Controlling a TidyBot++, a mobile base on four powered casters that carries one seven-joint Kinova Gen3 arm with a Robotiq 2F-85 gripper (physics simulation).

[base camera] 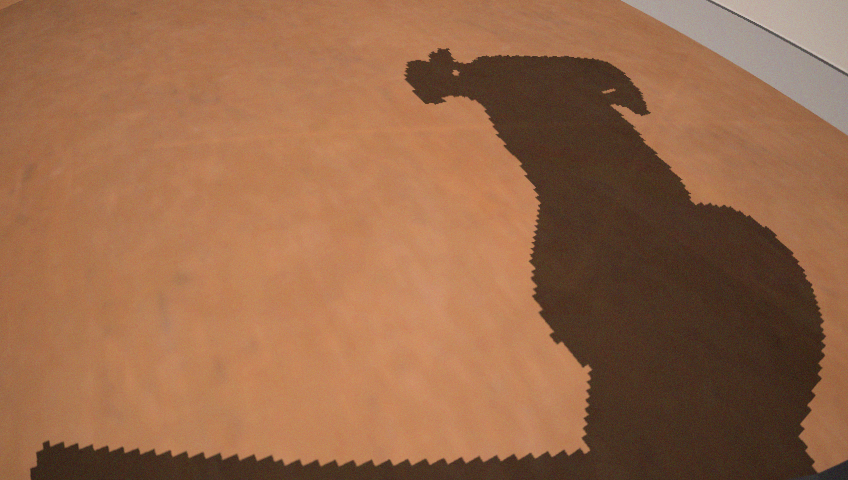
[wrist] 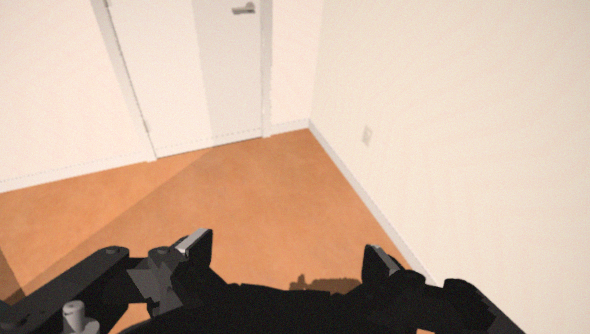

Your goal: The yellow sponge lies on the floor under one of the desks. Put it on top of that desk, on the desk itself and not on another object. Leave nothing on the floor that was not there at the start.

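Places are measured from the arm's base along level axes (x ahead, y left, z up), in metres.
Pixels of known places: gripper, fingertip midpoint: (wrist: 287,253).
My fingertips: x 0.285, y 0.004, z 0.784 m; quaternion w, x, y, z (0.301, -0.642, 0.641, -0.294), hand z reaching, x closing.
Note:
Behind a point stands the place of what it marks.
My gripper (wrist: 287,253) @[x 0.285, y 0.004, z 0.784 m] is open and empty, with its two black fingers wide apart at the bottom of the wrist view. It points out over the orange-brown floor (wrist: 260,190) @[x 1.365, y 0.213, z -0.397 m] (base camera: 297,237) @[x 0.426, y 0.095, z -0.396 m], toward a room corner. The yellow sponge does not show in the base camera view or in the wrist view. No desk shows in either view.
In the wrist view a white door (wrist: 165,75) @[x 1.640, y 0.797, z 0.192 m] with a lever handle (wrist: 243,8) @[x 1.807, y 0.363, z 0.532 m] stands at the upper left. A wall (wrist: 475,150) @[x 0.989, y -0.629, z 0.352 m] with an outlet (wrist: 367,135) @[x 1.480, y -0.373, z 0.016 m] runs along the right. A baseboard (base camera: 743,59) @[x 0.883, y -0.668, z -0.380 m] crosses the base view's upper right. The robot's dark shadow (base camera: 666,297) @[x 0.350, y -0.260, z -0.397 m] lies on the floor.

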